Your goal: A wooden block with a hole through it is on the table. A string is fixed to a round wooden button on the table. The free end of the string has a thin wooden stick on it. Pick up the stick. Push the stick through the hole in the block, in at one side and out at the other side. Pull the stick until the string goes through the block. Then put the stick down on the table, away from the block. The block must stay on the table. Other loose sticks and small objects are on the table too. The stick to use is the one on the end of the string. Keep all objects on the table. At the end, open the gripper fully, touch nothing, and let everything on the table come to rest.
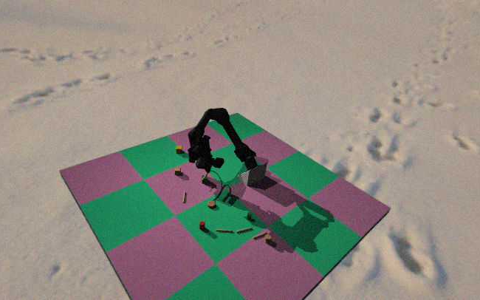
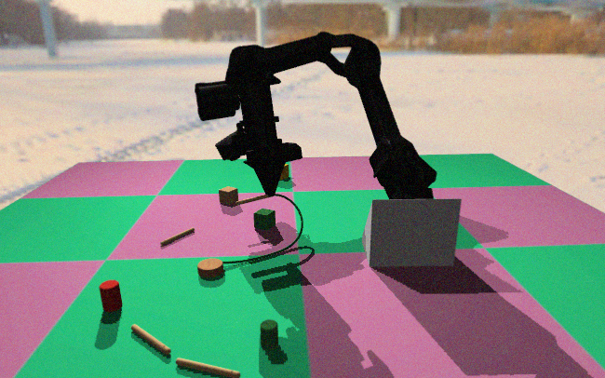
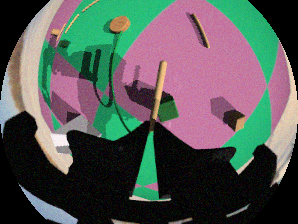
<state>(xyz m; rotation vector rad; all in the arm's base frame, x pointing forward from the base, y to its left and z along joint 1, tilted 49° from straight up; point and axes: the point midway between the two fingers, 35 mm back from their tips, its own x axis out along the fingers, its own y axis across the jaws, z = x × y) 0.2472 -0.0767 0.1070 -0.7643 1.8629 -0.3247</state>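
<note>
Right now the thin wooden stick is 10 mm to the left of my gripper tip and 10 mm ahead of it. From my gripper tip the other things lie so: green block (50 mm below, 10 mm to the right, 10 mm ahead); tan wooden block (170 mm to the right, 90 mm ahead, 50 mm below); round wooden button (150 mm to the left, 110 mm ahead, 60 mm below).
</note>
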